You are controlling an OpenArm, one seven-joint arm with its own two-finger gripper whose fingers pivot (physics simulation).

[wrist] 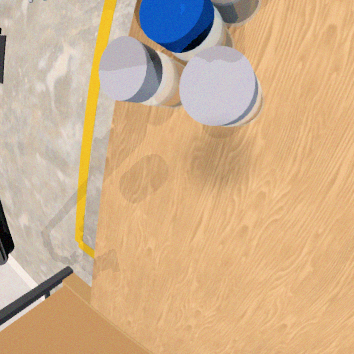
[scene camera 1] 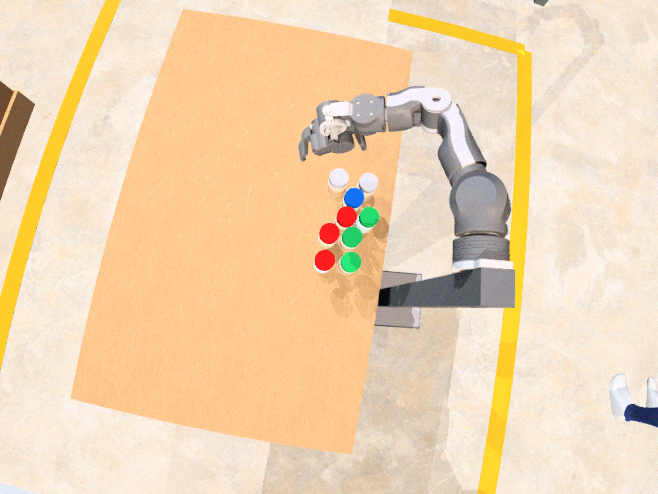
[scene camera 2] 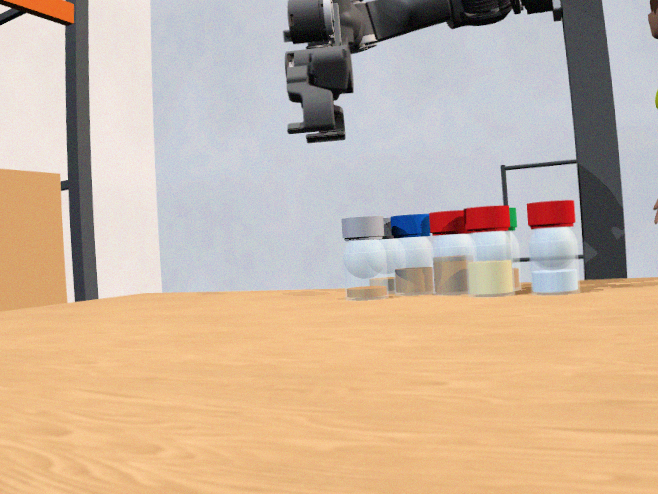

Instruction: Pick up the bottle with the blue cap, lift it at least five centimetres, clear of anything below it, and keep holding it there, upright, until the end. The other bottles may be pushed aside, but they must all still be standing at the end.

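The blue-capped bottle [scene camera 1: 353, 197] [scene camera 2: 410, 224] [wrist: 176, 19] stands upright in a close group on the table. Two grey-white-capped bottles stand beside it on the gripper's side: one toward the table's middle [scene camera 1: 338, 178] [scene camera 2: 362, 227] [wrist: 217, 86] and one nearer the robot-side edge [scene camera 1: 368, 182] [wrist: 123, 69]. A red-capped bottle [scene camera 1: 346, 216] [scene camera 2: 447, 221] and a green-capped bottle [scene camera 1: 369, 216] stand close on its other side. My gripper [scene camera 1: 333, 152] [scene camera 2: 316, 134] is open and empty, pointing down, well above cap height and off to the side of the grey-white caps. My fingers do not show in the wrist view.
Two more red-capped bottles [scene camera 1: 329, 232] [scene camera 1: 324, 260] and two more green-capped bottles [scene camera 1: 351, 236] [scene camera 1: 350, 262] stand upright farther along the group. The table's [scene camera 1: 212, 265] robot-side edge runs close to the bottles. The arm's mount [scene camera 1: 496, 287] stands beyond that edge.
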